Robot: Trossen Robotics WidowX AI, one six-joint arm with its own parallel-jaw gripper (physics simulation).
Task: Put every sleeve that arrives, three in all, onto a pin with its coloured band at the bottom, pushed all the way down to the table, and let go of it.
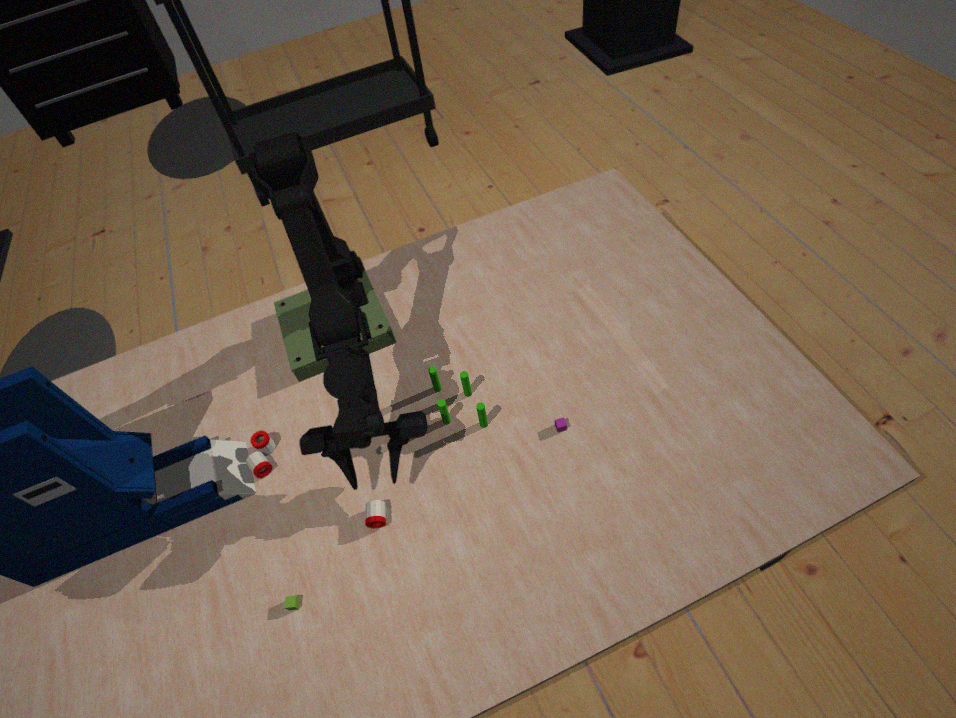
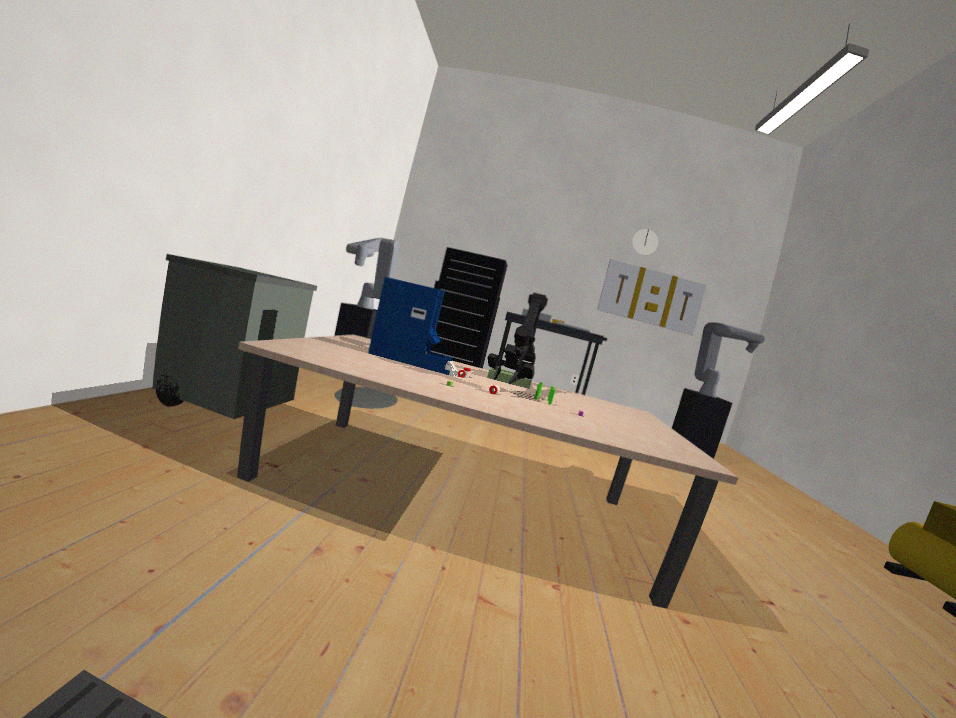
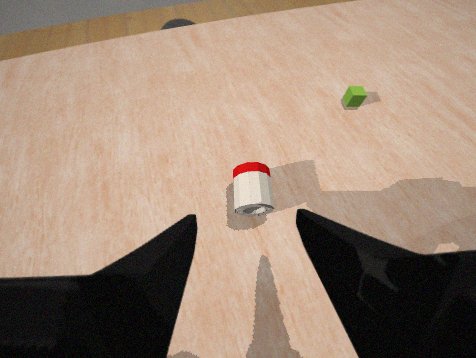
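A white sleeve [image 1: 375,511] [image 3: 253,192] [image 2: 493,389] with a red band lies on its side on the table, its band end facing away from the arm. My gripper [image 1: 374,485] [image 3: 246,218] is open and empty, just short of this sleeve on the arm's side. A second sleeve [image 1: 261,441] and a third sleeve [image 1: 261,466], also white with red bands, are together at the end of the blue machine's chute. Four green pins [image 1: 482,415] [image 1: 445,411] [image 1: 466,384] [image 1: 435,379] stand upright on the table, with no sleeve on them.
A blue machine [image 1: 69,479] [image 2: 405,320] with a whitish chute [image 1: 224,457] stands at the left. A lime green cube [image 1: 292,602] [image 3: 354,96] lies beyond the lone sleeve. A purple cube [image 1: 561,424] [image 2: 580,413] lies right of the pins.
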